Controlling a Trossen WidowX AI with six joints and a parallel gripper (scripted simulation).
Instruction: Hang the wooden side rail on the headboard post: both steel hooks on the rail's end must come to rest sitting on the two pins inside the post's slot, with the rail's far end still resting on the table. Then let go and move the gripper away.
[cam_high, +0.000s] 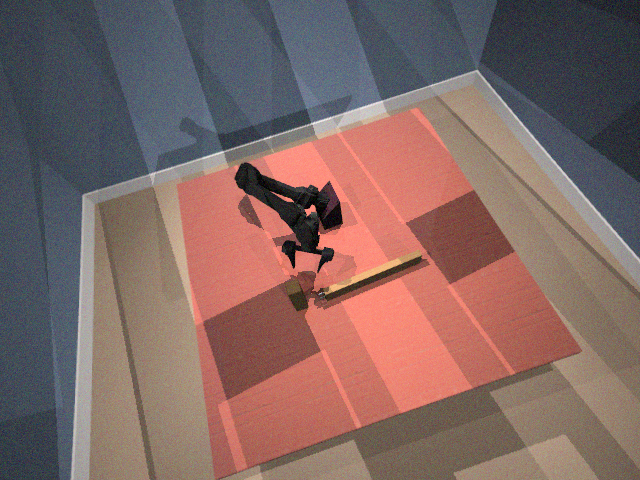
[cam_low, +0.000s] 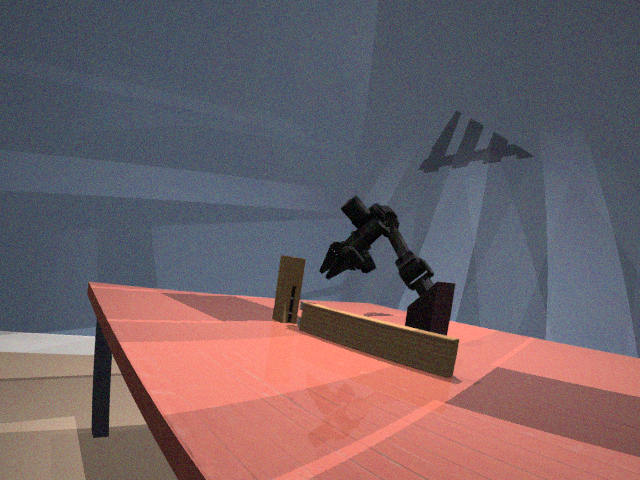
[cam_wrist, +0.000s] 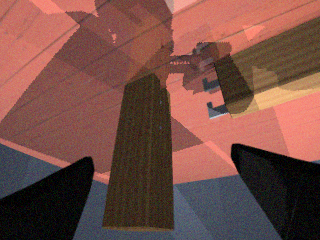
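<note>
Right now the headboard post is 7 cm to the right of my gripper tip, 6 cm below it and 6 cm ahead of it.
</note>
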